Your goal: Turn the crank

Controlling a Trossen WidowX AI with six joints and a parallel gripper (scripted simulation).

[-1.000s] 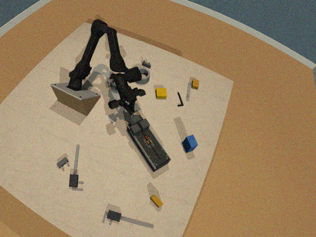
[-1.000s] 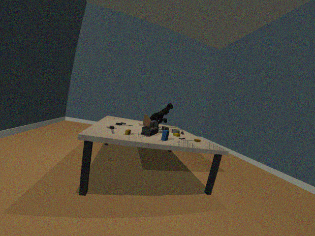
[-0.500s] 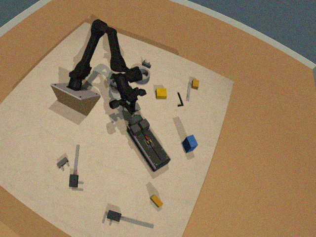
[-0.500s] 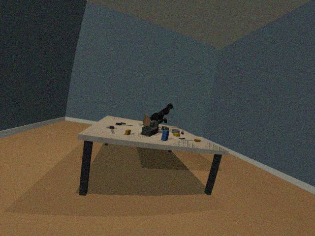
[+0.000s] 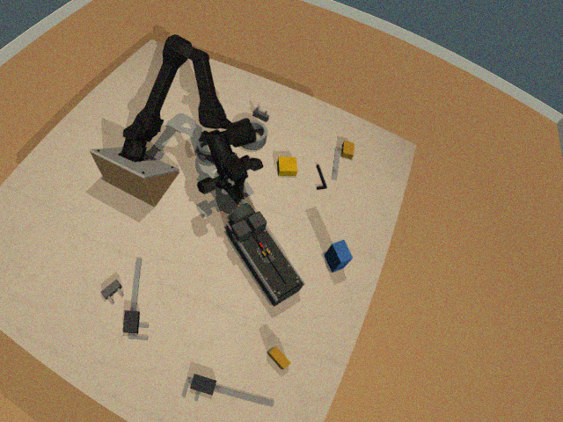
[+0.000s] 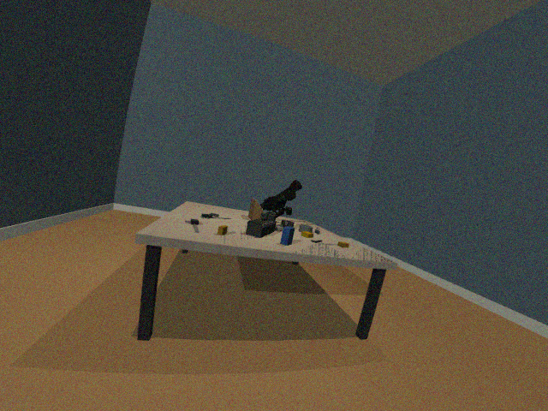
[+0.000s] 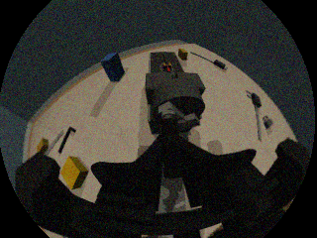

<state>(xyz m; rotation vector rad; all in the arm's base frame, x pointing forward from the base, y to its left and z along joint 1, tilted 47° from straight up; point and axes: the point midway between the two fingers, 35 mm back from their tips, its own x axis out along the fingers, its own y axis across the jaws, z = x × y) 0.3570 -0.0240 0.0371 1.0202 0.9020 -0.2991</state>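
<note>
The red pointer lies 100 mm to the right of my gripper tip and 100 mm ahead of it. The rest, counted from my gripper tip: yellow block 230 mm to the left, 80 mm ahead, 70 mm below; black hex key 230 mm to the left, 200 mm ahead, 80 mm below; crank handle 30 mm above, 10 mm to the left, 10 mm behind.
</note>
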